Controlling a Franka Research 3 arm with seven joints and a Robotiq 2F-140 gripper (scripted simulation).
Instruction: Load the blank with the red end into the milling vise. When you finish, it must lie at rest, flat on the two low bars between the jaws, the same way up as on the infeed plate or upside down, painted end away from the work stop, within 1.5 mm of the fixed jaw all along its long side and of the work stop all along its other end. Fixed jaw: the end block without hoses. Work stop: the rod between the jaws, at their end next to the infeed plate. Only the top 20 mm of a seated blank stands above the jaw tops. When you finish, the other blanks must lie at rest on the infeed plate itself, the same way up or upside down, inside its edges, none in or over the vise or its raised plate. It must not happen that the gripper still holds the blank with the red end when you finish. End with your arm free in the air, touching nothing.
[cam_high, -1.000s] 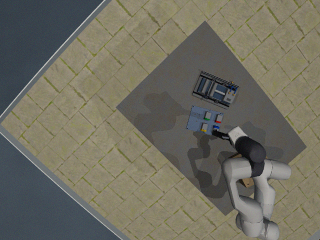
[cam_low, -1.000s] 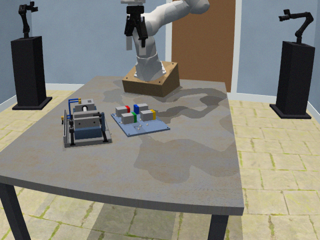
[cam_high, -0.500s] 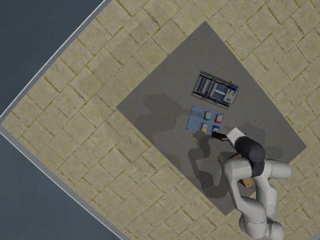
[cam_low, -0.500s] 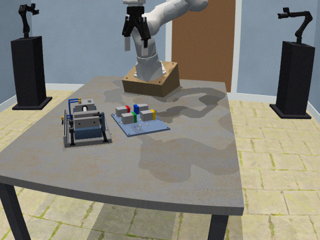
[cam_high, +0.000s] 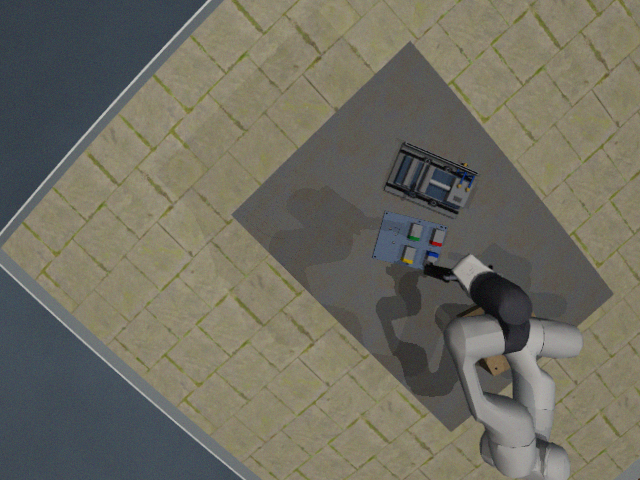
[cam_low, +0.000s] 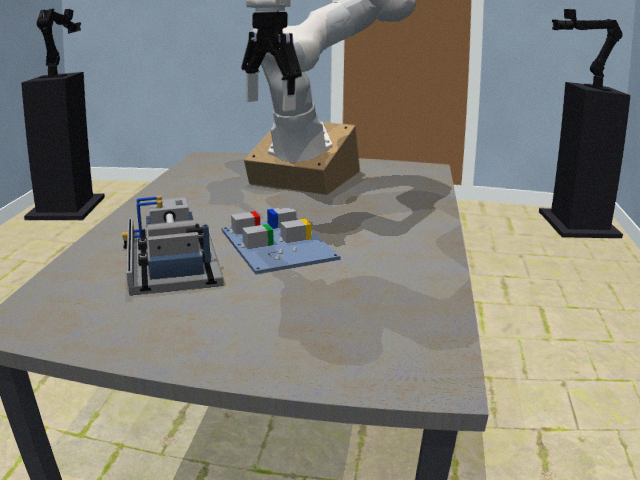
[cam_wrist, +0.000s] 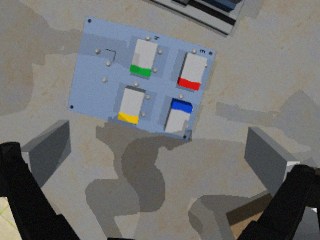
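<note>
The red-ended blank is 30 mm behind my hand, 60 mm to the right of it and 290 mm below it. Also, from my hand: blue blank 60 mm behind, 20 mm to the left, 290 mm below; green blank 60 mm ahead, 20 mm to the right, 290 mm below; yellow blank 20 mm ahead, 60 mm to the left, 290 mm below.
</note>
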